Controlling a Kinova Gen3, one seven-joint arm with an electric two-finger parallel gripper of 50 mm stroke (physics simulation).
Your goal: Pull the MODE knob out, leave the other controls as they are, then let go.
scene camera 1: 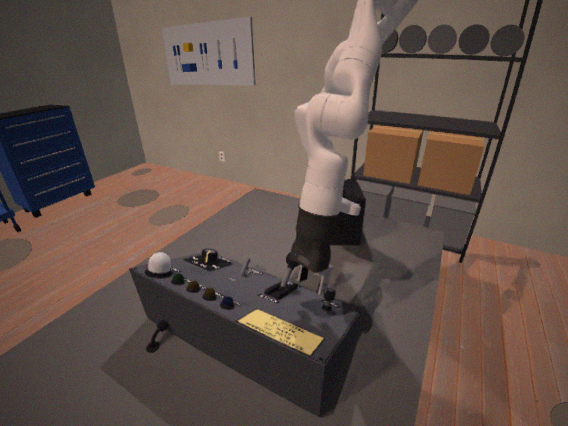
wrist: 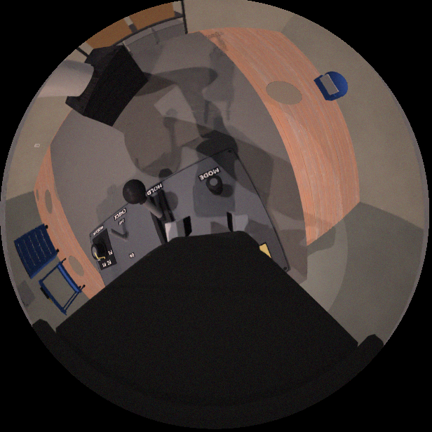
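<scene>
The black MODE knob stands upright near one end of the grey control box, beside its MODE label. My gripper is open and empty, above the box between the lever and the knob. In the wrist view the knob shows beyond the gap between the fingertips, and no finger touches it. The black ball-topped lever rises beside the gripper. The CHECK toggle and the PROGRAM dial are farther along the box.
A white dome and several small coloured domes, one blue, line the box's front edge. A yellow label plate lies near them. A black block is behind the box, and a shelf rack stands farther back.
</scene>
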